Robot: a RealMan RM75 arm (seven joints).
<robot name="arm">
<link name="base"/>
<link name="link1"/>
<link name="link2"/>
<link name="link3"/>
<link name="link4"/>
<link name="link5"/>
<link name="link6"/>
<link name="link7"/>
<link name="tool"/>
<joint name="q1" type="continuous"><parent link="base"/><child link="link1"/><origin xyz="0.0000 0.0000 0.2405" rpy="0.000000 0.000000 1.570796"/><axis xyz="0 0 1"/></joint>
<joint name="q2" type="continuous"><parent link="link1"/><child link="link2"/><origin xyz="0.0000 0.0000 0.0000" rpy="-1.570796 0.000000 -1.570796"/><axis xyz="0 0 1"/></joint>
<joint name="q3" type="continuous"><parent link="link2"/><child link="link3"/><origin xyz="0.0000 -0.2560 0.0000" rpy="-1.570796 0.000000 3.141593"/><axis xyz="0 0 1"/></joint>
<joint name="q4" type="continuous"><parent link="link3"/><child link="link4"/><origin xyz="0.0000 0.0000 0.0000" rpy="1.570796 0.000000 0.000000"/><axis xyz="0 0 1"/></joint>
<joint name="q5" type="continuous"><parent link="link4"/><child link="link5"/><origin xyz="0.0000 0.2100 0.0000" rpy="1.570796 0.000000 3.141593"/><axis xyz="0 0 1"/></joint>
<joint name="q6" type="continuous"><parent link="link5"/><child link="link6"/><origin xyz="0.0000 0.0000 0.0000" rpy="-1.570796 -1.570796 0.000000"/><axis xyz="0 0 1"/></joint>
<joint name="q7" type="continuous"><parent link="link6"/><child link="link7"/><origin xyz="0.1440 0.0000 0.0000" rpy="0.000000 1.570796 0.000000"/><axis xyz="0 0 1"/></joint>
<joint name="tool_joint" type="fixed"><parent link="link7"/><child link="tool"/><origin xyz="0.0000 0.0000 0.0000" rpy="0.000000 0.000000 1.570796"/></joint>
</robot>
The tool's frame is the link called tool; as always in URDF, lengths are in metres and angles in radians. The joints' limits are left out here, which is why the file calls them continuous.
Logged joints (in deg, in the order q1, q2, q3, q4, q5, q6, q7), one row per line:
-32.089, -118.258, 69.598, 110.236, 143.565, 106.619, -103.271
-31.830, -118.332, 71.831, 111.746, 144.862, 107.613, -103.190
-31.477, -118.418, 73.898, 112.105, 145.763, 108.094, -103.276
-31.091, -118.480, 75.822, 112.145, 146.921, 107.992, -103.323
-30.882, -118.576, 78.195, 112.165, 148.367, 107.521, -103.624
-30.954, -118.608, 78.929, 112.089, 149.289, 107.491, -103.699
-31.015, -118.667, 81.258, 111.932, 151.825, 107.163, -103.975
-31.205, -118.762, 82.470, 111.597, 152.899, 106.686, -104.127
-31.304, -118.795, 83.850, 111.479, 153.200, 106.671, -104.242
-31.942, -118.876, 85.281, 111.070, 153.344, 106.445, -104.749
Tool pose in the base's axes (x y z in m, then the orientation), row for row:
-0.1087, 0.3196, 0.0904, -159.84, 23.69, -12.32
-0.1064, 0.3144, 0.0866, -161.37, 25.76, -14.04
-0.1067, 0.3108, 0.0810, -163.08, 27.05, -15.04
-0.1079, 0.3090, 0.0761, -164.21, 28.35, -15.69
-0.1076, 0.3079, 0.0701, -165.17, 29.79, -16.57
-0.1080, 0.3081, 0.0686, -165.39, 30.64, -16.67
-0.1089, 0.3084, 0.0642, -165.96, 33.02, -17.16
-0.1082, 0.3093, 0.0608, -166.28, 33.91, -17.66
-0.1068, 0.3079, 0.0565, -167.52, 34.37, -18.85
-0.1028, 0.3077, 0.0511, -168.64, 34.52, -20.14
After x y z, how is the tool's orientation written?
As angles about the fixed x, y, z axes (roll, pitch, yaw), in degrees.
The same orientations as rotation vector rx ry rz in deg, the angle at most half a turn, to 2 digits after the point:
-153.48, 22.38, 29.36
-153.58, 24.79, 32.16
-154.30, 26.01, 34.25
-154.55, 26.84, 36.26
-154.44, 27.98, 38.35
-154.20, 28.15, 39.55
-153.35, 28.89, 42.84
-152.97, 29.54, 44.03
-153.31, 30.81, 44.88
-153.63, 32.21, 45.27

